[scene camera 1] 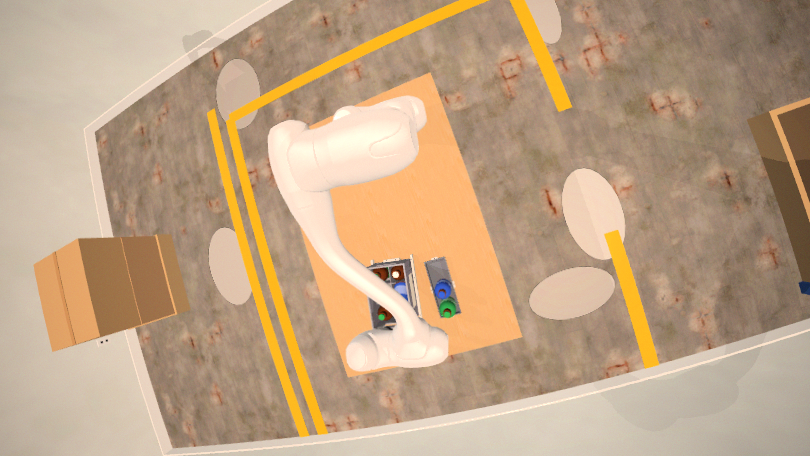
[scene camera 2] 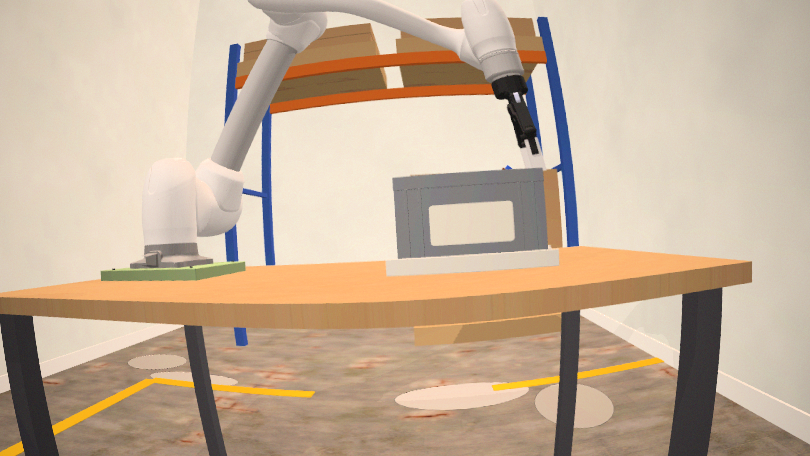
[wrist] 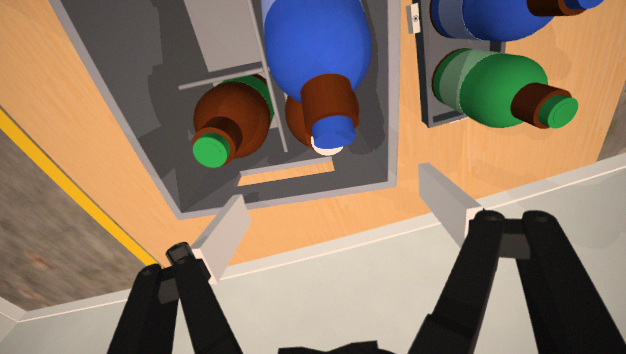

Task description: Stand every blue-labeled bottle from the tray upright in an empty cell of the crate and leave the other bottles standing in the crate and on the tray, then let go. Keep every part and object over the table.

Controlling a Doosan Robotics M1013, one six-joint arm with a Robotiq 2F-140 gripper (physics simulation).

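Frame: origin at the arm's base, x left, y back, z up, level; metres.
Seen in the pictures: gripper, between the fingertips: (wrist: 329, 194); arm's base, origin of its link: (scene camera 2: 172, 266).
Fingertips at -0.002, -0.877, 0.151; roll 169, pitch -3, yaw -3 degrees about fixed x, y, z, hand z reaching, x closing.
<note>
Offsets run from my fingertips to a thing's top centre, as dx, dy, dz. Level surfaces: height alone.
One blue-labeled bottle @[+0.198, +0.098, -0.017] (scene camera 1: 442, 289) (wrist: 495, 20) stands on the tray @[+0.195, +0.097, -0.152] (scene camera 1: 435, 266) (wrist: 423, 75) beside a green bottle @[+0.200, +0.011, -0.017] (scene camera 1: 447, 308) (wrist: 505, 90). Another blue bottle (scene camera 1: 400, 290) (wrist: 317, 45) is in the crate @[-0.027, +0.135, -0.002] (scene camera 1: 415, 288) (scene camera 2: 413, 220) (wrist: 393, 100) and looks tilted. In the wrist view its cap overlaps a white-capped brown bottle @[+0.009, +0.039, -0.014] (wrist: 296, 120). A green-capped brown bottle @[-0.080, +0.053, -0.014] (scene camera 1: 382, 314) (wrist: 232, 117) stands in a crate cell. My gripper (scene camera 2: 532, 155) (wrist: 329, 194) is open and empty, above the crate's end beyond the blue cap. The arm hides it and part of the crate in scene camera 1.
More brown bottles, one with a white cap @[+0.027, +0.222, -0.014] (scene camera 1: 395, 274), stand at the crate's other end. The crate has thin dividers and raised walls. The tray lies alongside it on the wooden table @[dz -0.177] (scene camera 1: 476, 254) (scene camera 2: 317, 288). A blue-orange rack (scene camera 2: 266, 215) stands behind the table.
</note>
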